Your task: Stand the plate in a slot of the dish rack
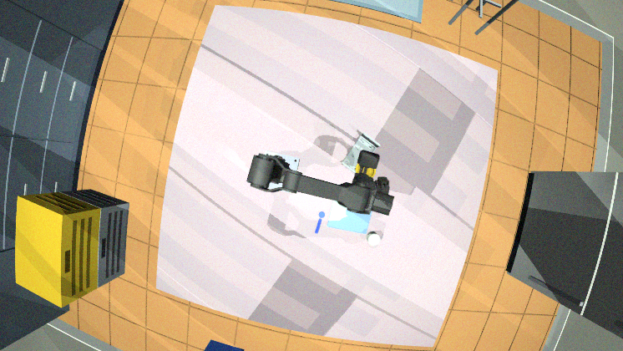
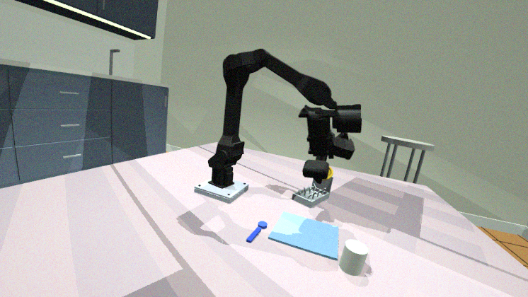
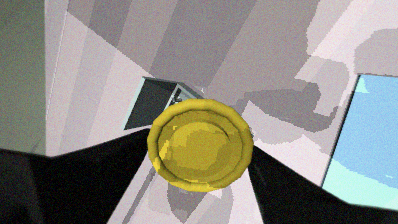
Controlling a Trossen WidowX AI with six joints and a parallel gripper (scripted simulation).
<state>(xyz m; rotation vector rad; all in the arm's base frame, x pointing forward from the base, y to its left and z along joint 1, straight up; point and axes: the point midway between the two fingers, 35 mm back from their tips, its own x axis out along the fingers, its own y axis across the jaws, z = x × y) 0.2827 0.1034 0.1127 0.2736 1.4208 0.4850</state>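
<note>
The dish rack lies 8 cm below my gripper tip, 4 cm to the left of it and 3 cm behind it. From my gripper tip the other things lie so: yellow plate 1 cm above; then blue spoon 23 cm to the right, 10 cm below, 7 cm behind; then light blue mat 16 cm to the right, 10 cm below, 3 cm ahead.
</note>
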